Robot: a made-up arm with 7 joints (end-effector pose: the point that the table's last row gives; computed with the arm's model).
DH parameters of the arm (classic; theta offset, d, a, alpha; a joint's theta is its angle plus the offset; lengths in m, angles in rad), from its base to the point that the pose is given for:
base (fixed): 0 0.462 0.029 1.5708
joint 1: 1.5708 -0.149 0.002 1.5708
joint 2: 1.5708 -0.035 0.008 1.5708
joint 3: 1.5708 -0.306 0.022 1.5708
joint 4: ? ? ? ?
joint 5: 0 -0.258 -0.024 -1.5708
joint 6: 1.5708 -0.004 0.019 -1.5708
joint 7: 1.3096 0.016 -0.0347 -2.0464
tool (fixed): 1.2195 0.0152 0 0
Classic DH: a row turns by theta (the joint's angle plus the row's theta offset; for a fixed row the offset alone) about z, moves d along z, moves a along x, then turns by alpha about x.
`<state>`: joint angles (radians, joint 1 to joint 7).
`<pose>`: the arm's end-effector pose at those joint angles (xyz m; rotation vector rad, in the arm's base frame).
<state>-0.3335 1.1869 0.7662 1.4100 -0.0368 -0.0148 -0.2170</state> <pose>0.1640 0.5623 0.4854 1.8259 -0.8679 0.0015</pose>
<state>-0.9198 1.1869 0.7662 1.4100 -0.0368 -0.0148 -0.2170</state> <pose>0.1544 0.5623 0.4068 1.6893 -0.4489 -0.5084</pose>
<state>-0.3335 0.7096 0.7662 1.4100 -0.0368 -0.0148 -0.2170</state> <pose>0.0995 0.5456 0.2992 1.4621 -0.6584 0.2753</pose>
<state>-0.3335 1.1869 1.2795 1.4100 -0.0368 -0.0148 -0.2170</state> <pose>0.0564 0.5800 0.5692 1.9926 -1.0304 0.5481</pose>
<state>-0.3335 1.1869 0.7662 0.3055 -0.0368 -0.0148 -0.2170</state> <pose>-0.0210 0.6899 0.3511 1.5582 0.2476 0.4821</pose>
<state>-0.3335 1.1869 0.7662 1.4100 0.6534 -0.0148 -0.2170</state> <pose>0.1735 0.5610 0.4607 1.1872 -1.1148 0.3500</pose>
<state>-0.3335 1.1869 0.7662 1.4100 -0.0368 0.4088 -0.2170</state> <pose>0.1627 0.5571 0.4861 1.7744 -0.4362 0.2138</pose>
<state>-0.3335 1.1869 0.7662 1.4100 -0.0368 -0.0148 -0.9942</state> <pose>0.1674 0.5523 0.4592 2.1671 -1.0866 0.7902</pose>
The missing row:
joint 4: 0 -0.031 0.019 -1.5708
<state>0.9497 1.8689 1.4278 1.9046 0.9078 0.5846 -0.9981</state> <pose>-0.2128 0.2886 0.6222 -0.7307 2.2047 -1.6771</pose>
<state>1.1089 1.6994 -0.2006 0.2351 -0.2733 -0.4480 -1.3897</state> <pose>-0.0269 0.6976 0.5181 -2.5725 0.4419 -1.5258</pose>
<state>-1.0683 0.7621 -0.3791 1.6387 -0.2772 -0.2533 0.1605</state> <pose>-0.0625 0.3146 0.1220 0.1092 -0.2671 -1.3842</pose>
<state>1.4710 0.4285 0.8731 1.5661 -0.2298 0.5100 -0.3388</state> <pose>0.2218 0.4866 0.5376 0.4714 -1.4405 1.6829</pose>
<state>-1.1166 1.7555 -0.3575 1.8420 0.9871 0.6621 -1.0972</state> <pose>0.0795 0.3876 0.2643 1.5114 0.5225 -0.9374</pose>
